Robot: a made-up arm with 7 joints.
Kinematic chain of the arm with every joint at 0, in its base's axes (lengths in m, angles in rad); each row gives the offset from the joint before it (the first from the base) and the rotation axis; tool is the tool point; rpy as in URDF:
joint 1: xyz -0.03 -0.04 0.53 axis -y
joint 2: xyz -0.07 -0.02 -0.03 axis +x
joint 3: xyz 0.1 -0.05 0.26 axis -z
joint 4: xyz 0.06 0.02 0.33 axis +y
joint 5: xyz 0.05 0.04 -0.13 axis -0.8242 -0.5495 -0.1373
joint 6: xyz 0.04 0.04 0 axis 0.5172 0.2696 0.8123
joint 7: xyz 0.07 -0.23 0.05 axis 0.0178 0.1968 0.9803
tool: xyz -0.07 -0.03 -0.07 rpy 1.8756 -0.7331 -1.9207
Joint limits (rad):
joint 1: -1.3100..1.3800
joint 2: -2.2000..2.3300
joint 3: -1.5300..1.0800
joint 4: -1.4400..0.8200
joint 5: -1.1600..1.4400
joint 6: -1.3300..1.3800
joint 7: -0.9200..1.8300
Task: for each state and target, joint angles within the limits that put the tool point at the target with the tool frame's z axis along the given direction. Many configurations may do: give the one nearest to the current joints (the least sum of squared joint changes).
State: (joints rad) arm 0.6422 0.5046 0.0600 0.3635 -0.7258 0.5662 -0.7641
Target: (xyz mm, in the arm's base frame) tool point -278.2 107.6 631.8 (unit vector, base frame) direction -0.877 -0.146 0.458
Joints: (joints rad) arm 1.1098 -0.0956 0.2982 0.8200 -1.1600 0.8694 -0.9091
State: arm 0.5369 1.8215 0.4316 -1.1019 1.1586 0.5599 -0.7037
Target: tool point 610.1 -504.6 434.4 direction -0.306 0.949 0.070
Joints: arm 1.3653 2.2979 0.5484 -1.3139 1.1998 0.6344 -0.1081
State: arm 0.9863 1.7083 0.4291 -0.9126 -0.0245 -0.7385 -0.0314
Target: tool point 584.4 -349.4 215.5 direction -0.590 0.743 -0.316
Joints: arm 0.9073 2.1836 0.6227 -0.9960 -0.0421 0.0484 0.6778
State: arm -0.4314 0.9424 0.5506 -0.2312 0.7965 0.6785 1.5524
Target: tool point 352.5 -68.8 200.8 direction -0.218 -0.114 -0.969
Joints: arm -1.2738 0.2838 -0.2281 0.0872 0.4641 1.3800 1.8300
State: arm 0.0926 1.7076 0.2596 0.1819 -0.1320 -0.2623 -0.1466
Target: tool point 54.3 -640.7 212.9 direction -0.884 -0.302 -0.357
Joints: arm 0.1430 1.7805 -0.1576 0.7578 0.3528 -0.6776 0.6246
